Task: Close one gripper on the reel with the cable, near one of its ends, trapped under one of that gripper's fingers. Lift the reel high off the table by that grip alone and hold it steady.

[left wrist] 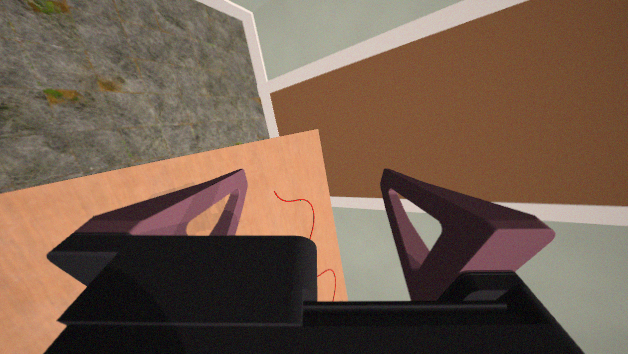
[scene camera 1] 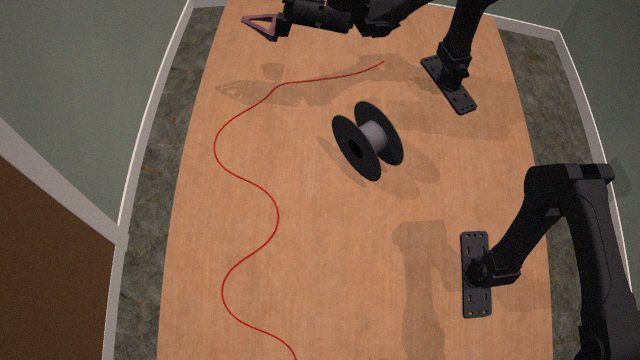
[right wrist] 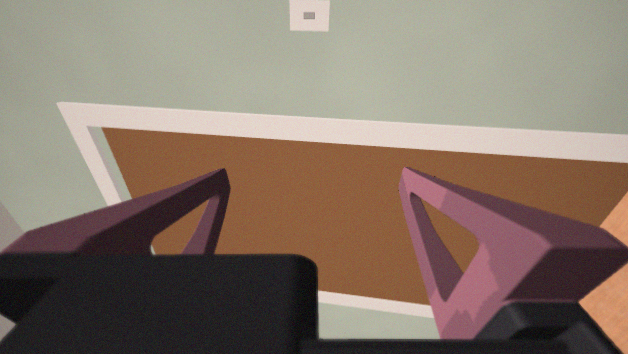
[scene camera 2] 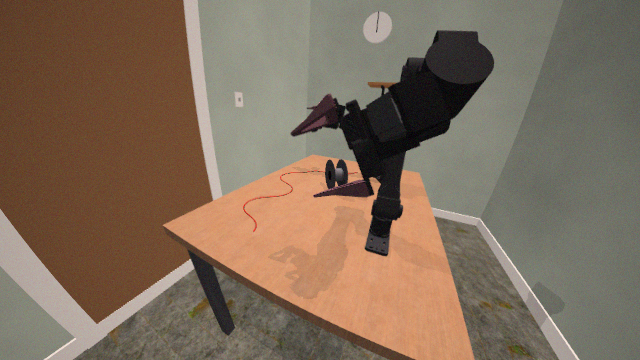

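Seen in the pictures: left gripper, fingertip midpoint: (left wrist: 313, 176) (scene camera 2: 302, 165); right gripper, fingertip midpoint: (scene camera 1: 242, 2) (right wrist: 314, 177) (scene camera 2: 305, 116); left arm's base, origin of the base link: (scene camera 1: 475, 274) (scene camera 2: 378, 233); right arm's base, origin of the base link: (scene camera 1: 448, 84).
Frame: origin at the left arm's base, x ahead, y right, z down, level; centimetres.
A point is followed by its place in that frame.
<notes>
A black reel with a pale hub (scene camera 1: 375, 136) @(x 24.2, y 26.9, z -11.0 cm) (scene camera 2: 340, 174) @(x 22.6, y 25.9, z -9.2 cm) stands on its flange rims on the table. A thin red cable (scene camera 1: 278, 217) @(x 43.5, y 12.9, z -0.3 cm) (scene camera 2: 292, 188) @(x 44.6, y 16.7, z -0.3 cm) (left wrist: 314, 217) @(x 54.3, y -2.2, z -0.1 cm) lies in waves on the table, apart from the reel. One cable end lies beyond the reel; the other shows at the near part of the table in scene view 2. My left gripper (scene camera 2: 303, 165) @(x 14.3, y -30.1, z -30.5 cm) (left wrist: 313, 176) @(x 14.3, y -30.1, z -30.5 cm) is open and empty, high above the table. My right gripper (right wrist: 314, 177) @(x 50.8, y 42.0, z -34.8 cm) is open and empty, above the table's far side; one finger shows at the top of scene view 1.
The wooden table (scene camera 1: 325, 280) @(x 33.4, y -0.3, z 0.0 cm) (scene camera 2: 400, 300) @(x -7.2, y -22.7, z 0.0 cm) carries both arm base plates (scene camera 1: 477, 300) @(x 0.1, y -6.2, z -1.0 cm) (scene camera 1: 462, 105) @(x -1.7, y 44.2, z -1.0 cm) along one side. The near arm (scene camera 2: 425, 100) @(x 0.7, y -35.2, z -39.7 cm) stands high and hides part of the other in scene view 2. A brown door (scene camera 2: 100, 125) is in the wall beyond the table.
</notes>
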